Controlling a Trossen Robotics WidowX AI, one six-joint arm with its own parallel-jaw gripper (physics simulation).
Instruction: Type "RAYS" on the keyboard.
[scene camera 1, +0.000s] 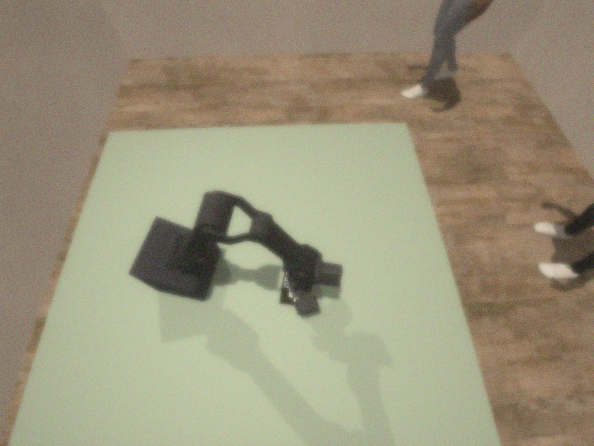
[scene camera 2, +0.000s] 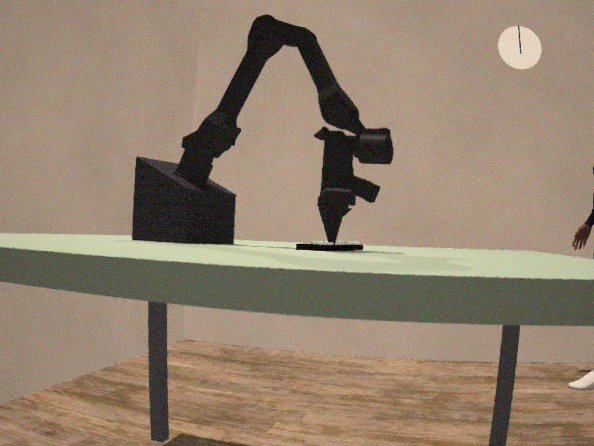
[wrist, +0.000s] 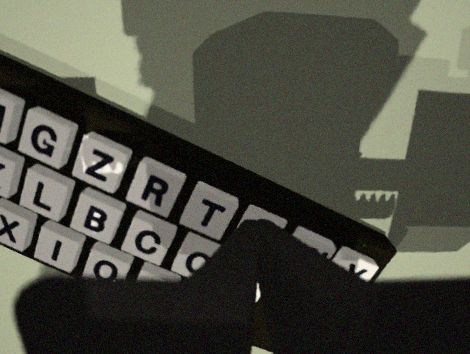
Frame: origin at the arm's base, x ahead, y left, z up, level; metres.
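Seen in the pictures: gripper, fingertip midpoint: (scene camera 1: 297, 288) (scene camera 2: 331, 244) (wrist: 255, 232); arm's base, link origin: (scene camera 1: 178, 258) (scene camera 2: 189, 177).
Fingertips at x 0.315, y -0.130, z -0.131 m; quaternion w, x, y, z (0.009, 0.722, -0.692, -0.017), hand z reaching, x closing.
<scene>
Offsets run from my fingertips to a thing's middle.
The black keyboard {0.001 m ahead, 0.049 m left, 0.003 m down} (scene camera 1: 287, 294) (scene camera 2: 306, 247) (wrist: 210, 165) with pale keys lies slanted in the wrist view, its left part cut off. The R key {0.015 m ahead, 0.033 m left, 0.002 m up} (wrist: 156, 189) and T key {0.008 m ahead, 0.016 m left, 0.002 m up} (wrist: 212, 211) show clearly. Right of T is the S key {0.001 m ahead, 0.001 m right, 0.002 m down} (wrist: 254, 212), its letter hidden by the fingertips. The Y key {0.013 m back, 0.036 m right, 0.002 m up} (wrist: 356, 265) is partly covered at the right end. The A key does not show. My gripper (scene camera 2: 333, 242) (wrist: 255, 232) is shut and empty, pointing down, with its tips at the keyboard's top, over the S key; contact is hard to tell. In scene camera 1 the arm hides the tips.
The arm's dark base (scene camera 1: 170, 260) (scene camera 2: 182, 212) stands on the pale green table (scene camera 1: 250, 160) (scene camera 2: 425, 295), left of the keyboard in the scene views. People's legs (scene camera 1: 445, 45) show beyond the table. A round clock (scene camera 2: 520, 47) hangs on the wall.
</scene>
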